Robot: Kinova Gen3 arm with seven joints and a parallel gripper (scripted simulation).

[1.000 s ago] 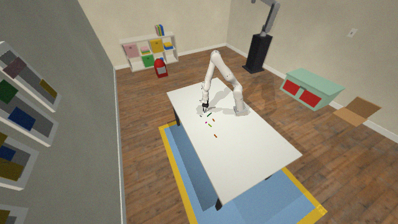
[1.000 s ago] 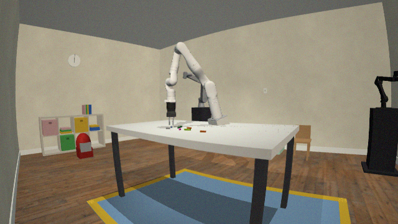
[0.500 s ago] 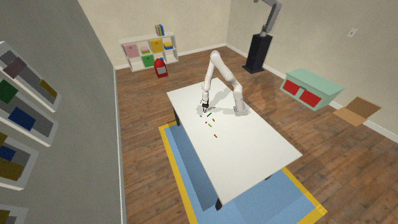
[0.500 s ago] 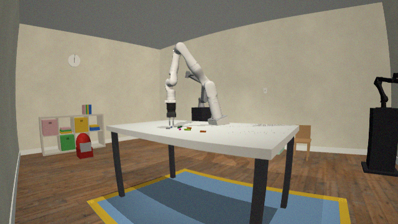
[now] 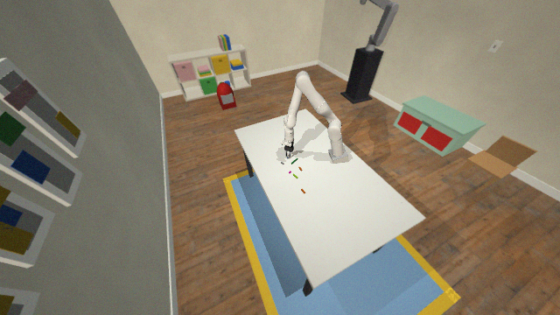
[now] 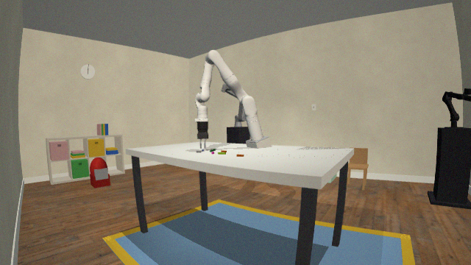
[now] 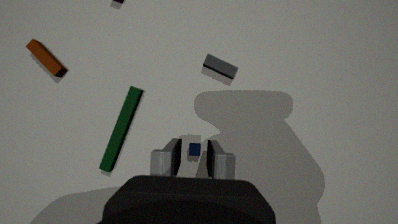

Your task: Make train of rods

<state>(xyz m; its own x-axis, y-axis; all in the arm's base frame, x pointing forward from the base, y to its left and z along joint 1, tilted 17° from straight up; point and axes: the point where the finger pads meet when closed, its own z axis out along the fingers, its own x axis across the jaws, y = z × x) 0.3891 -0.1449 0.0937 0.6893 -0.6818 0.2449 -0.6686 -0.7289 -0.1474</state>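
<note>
The blue rod lies 3 cm below my hand. The rest, counted from my hand: green rod (4 cm behind, 6 cm to the left, 3 cm below); then grey rod (7 cm ahead, 4 cm to the left, 3 cm below); then magenta rod (5 cm ahead, 16 cm to the left, 3 cm below).
</note>
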